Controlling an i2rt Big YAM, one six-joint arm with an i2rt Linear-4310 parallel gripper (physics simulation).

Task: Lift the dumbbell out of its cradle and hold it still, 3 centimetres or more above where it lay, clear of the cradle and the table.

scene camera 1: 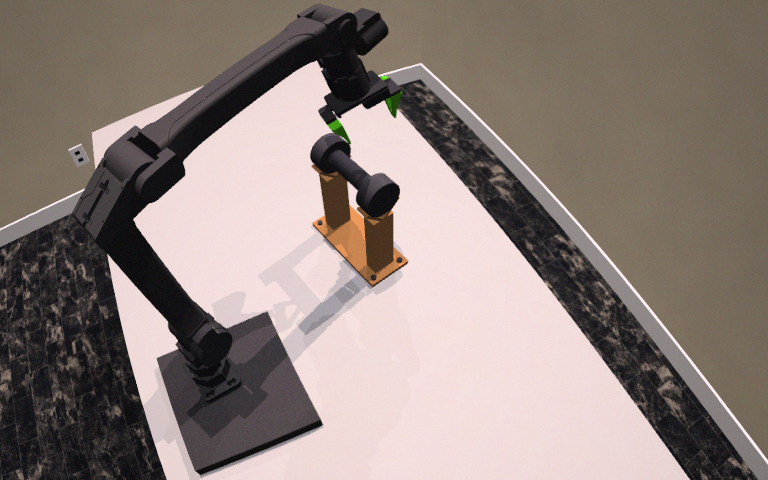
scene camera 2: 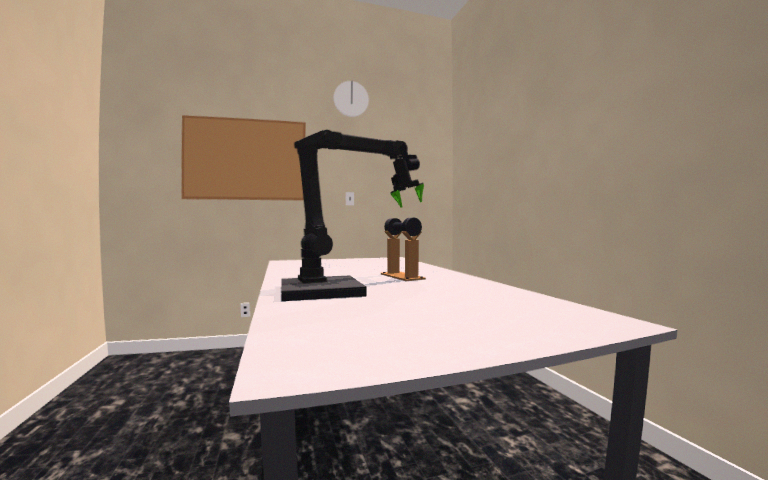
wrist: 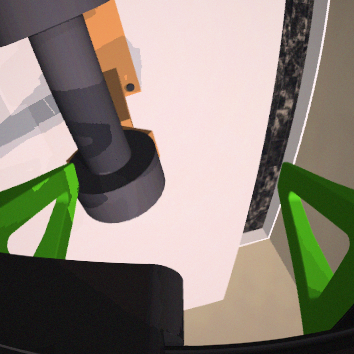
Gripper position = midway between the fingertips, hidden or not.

Observation:
In view: my gripper (scene camera 1: pixel 371 129), a dark grey dumbbell (scene camera 1: pixel 377 194) and an orange-brown cradle (scene camera 1: pixel 367 244).
The dark grey dumbbell shows as well in the wrist view (wrist: pixel 120 177). My gripper also shows in the wrist view (wrist: pixel 177 173). The orange-brown cradle is seen too in scene camera 2 (scene camera 2: pixel 411 273).

